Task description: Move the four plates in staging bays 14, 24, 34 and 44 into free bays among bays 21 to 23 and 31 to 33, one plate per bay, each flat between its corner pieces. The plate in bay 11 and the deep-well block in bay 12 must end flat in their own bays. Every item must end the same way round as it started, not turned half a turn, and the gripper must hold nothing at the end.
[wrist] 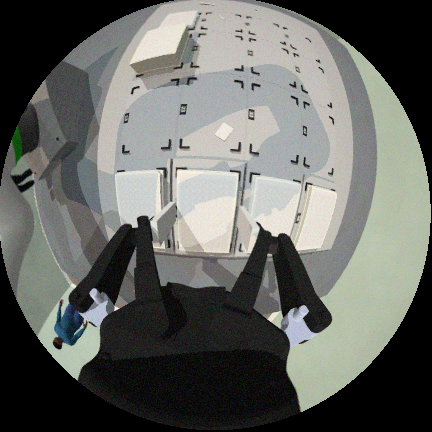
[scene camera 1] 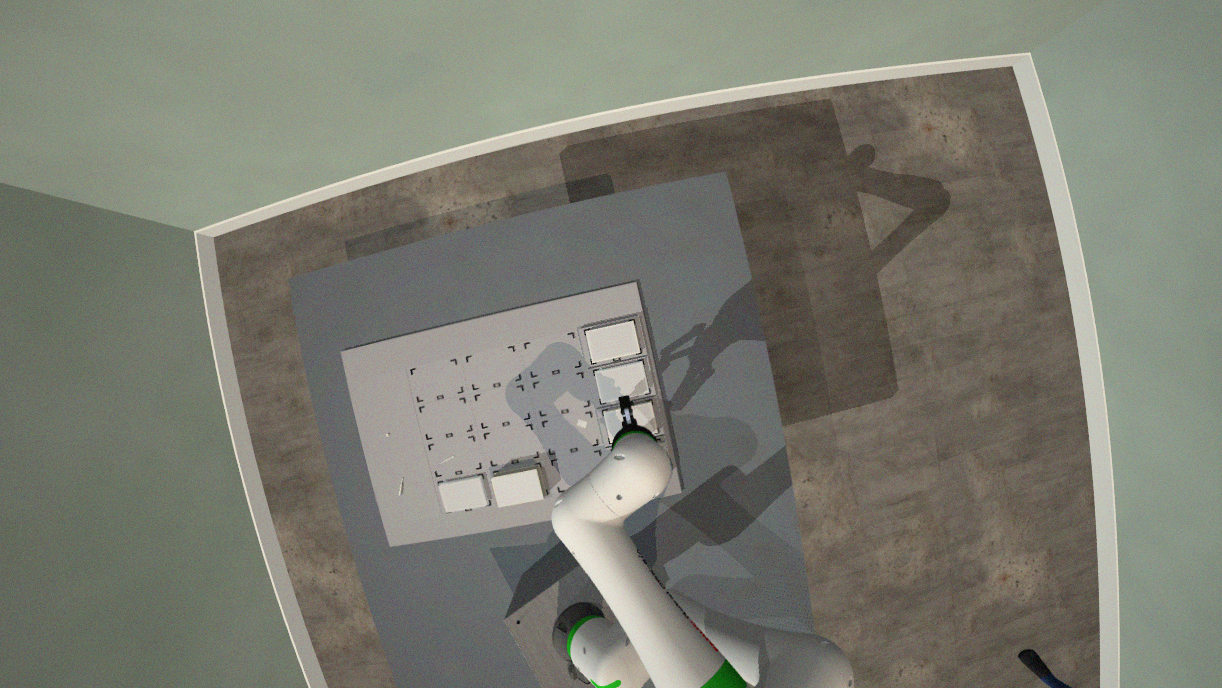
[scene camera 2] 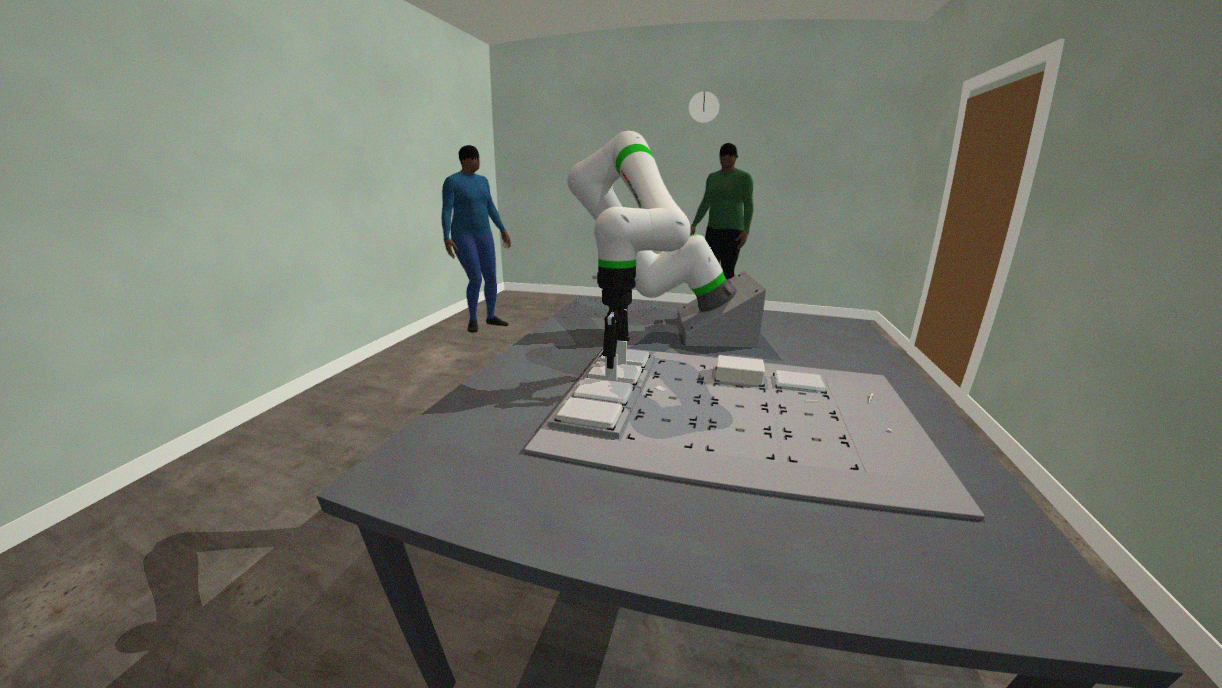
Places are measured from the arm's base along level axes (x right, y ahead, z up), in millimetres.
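Where they show: gripper, fingertip midpoint: (wrist: pixel 206 213) (scene camera 2: pixel 616 371); arm's base, origin of the base link: (scene camera 1: pixel 579 631) (scene camera 2: pixel 717 299).
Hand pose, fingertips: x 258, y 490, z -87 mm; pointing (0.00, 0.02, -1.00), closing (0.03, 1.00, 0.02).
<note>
Each offset is from my fingertips to the top centre of the thing. "*": to the spot under its first point.
My gripper (scene camera 1: pixel 625 416) (scene camera 2: pixel 616 362) (wrist: pixel 206 213) is open and empty, pointing down over the bay 24 plate @(dx +3, dy -2, dz +5 mm) (scene camera 1: pixel 643 416) (wrist: pixel 207 207), one finger towards each long side. Whether the pads are level with its edges is unclear. The bay 14 plate @(dx +0, dy -109, dz +5 mm) (wrist: pixel 139 195) is beside it, hidden by the arm in scene camera 1. The bay 34 plate @(dx +6, dy +105, dz +5 mm) (scene camera 1: pixel 622 379) (scene camera 2: pixel 603 392) (wrist: pixel 275 202) and bay 44 plate @(dx +9, dy +212, dz +5 mm) (scene camera 1: pixel 613 341) (scene camera 2: pixel 590 413) (wrist: pixel 318 215) lie flat. The bay 11 plate @(dx -492, dy -94, dz -10 mm) (scene camera 1: pixel 463 493) (scene camera 2: pixel 799 381) and taller cream deep-well block @(dx -328, dy -99, dz +18 mm) (scene camera 1: pixel 518 486) (scene camera 2: pixel 739 370) (wrist: pixel 161 46) sit in their row.
The pale board @(* dx -654, dy +281, dz -24 mm) (scene camera 1: pixel 376 376) (scene camera 2: pixel 897 478) carries black corner pieces. A small white square @(* dx -122, dy +22, dz -23 mm) (scene camera 1: pixel 582 423) (wrist: pixel 224 131) lies in the bay column beside the staging plates. Thin white bits @(dx -668, dy -36, dz -16 mm) (scene camera 1: pixel 401 486) (scene camera 2: pixel 870 398) lie near bay 11. People in blue (scene camera 2: pixel 472 205) and green (scene camera 2: pixel 728 200) stand beyond the table.
</note>
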